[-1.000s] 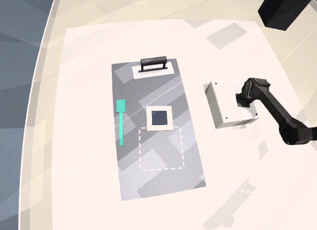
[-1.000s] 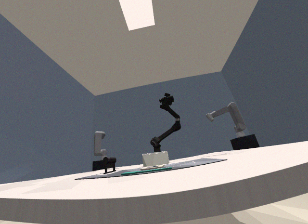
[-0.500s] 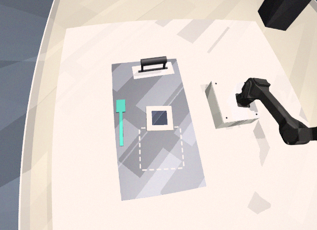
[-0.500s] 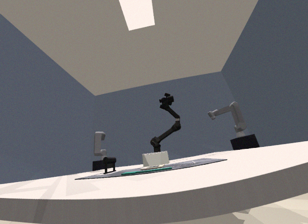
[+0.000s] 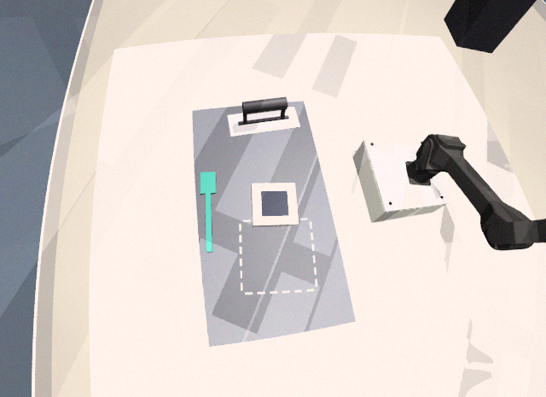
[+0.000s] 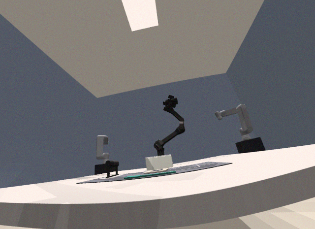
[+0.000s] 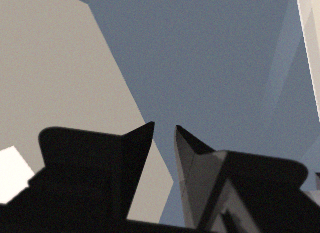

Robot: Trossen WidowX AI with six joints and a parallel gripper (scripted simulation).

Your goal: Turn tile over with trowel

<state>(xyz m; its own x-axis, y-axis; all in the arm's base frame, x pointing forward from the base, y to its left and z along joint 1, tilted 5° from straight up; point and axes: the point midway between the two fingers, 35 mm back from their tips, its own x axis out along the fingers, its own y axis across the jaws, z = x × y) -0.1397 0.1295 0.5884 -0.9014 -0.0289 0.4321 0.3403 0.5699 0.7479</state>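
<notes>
My gripper tip is now 600 mm short of the dark-handled float, 330 mm to the left of it and 630 mm above it. Also, from my gripper tip: teal trowel: 760 mm ahead, 70 mm to the right, 660 mm below; tile: 590 mm ahead, 70 mm to the right, 660 mm below.
</notes>
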